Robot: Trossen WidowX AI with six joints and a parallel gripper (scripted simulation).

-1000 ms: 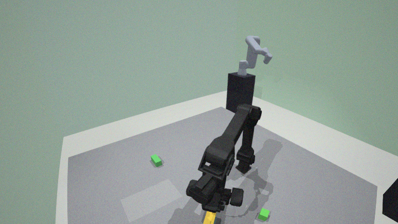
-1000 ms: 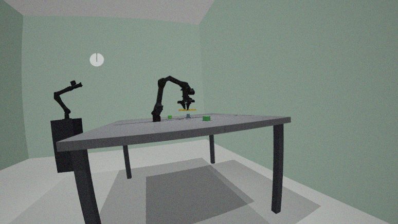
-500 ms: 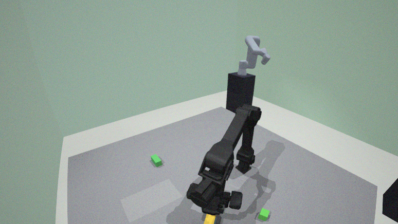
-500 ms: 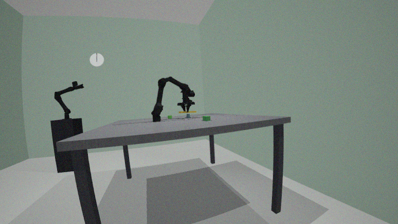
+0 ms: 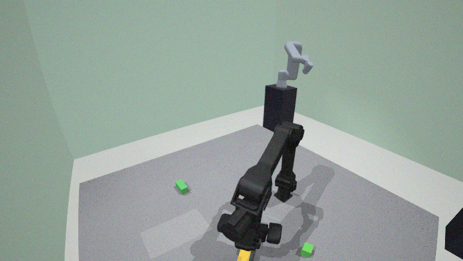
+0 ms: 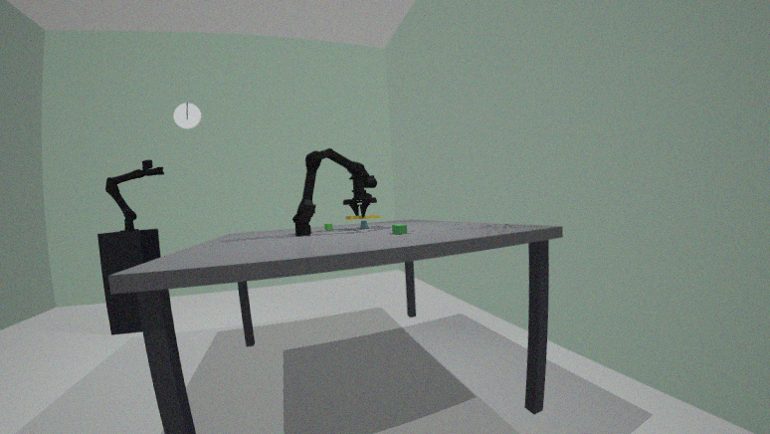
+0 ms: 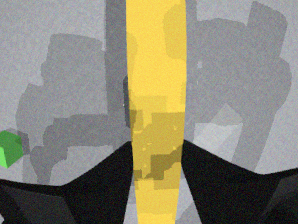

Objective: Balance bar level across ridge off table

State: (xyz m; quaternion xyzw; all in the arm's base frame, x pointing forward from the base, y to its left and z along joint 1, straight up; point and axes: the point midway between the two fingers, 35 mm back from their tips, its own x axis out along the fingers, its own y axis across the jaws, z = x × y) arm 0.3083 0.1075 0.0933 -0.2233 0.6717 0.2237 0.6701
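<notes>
My gripper tip is now 2 cm to the right of the yellow bar and 2 cm short of it.
</notes>
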